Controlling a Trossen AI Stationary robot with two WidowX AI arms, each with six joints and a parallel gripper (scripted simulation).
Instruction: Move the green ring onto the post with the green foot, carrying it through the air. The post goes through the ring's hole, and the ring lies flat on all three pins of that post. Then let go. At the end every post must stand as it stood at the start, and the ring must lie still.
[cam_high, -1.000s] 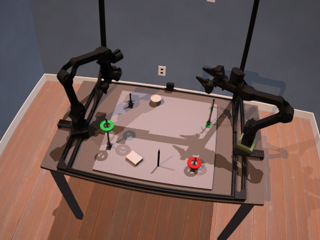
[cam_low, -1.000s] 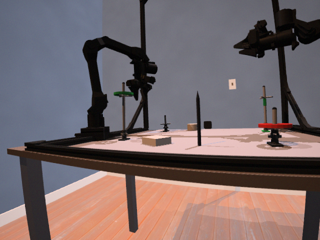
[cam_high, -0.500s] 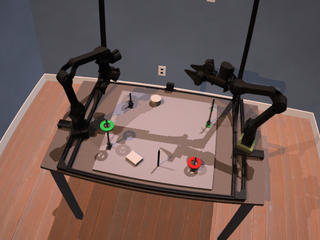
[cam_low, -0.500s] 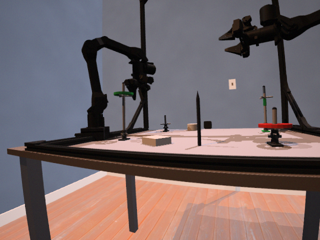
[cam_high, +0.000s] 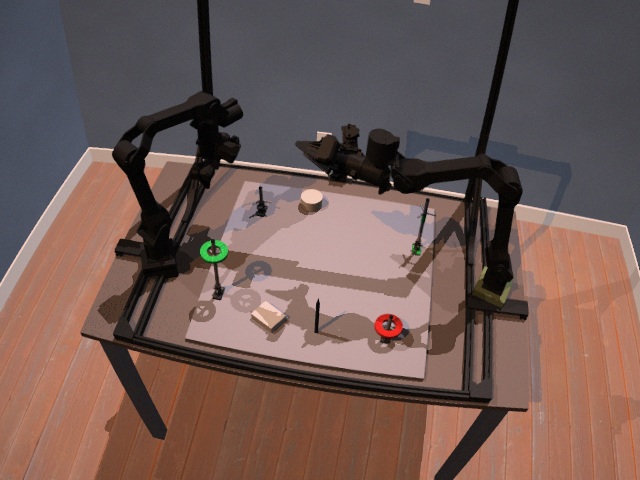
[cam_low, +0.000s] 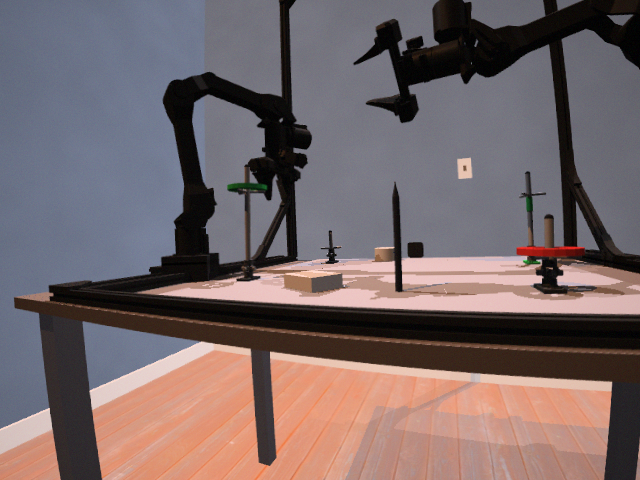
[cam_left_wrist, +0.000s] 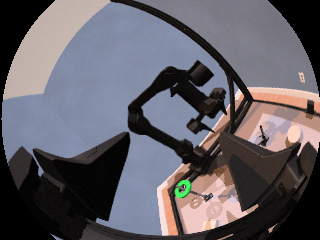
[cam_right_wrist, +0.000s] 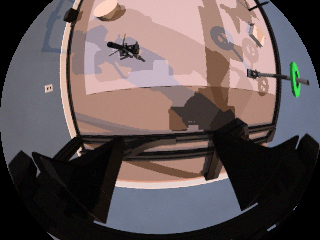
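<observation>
Now: left hand 230 mm to the left of the green ring, 220 mm above it and 130 mm short of it. From my left hand the other things lie so: black spike 290 mm below, 220 mm ahead, 40 mm to the left; then white block 380 mm below, 200 mm ahead, 90 mm to the right.
</observation>
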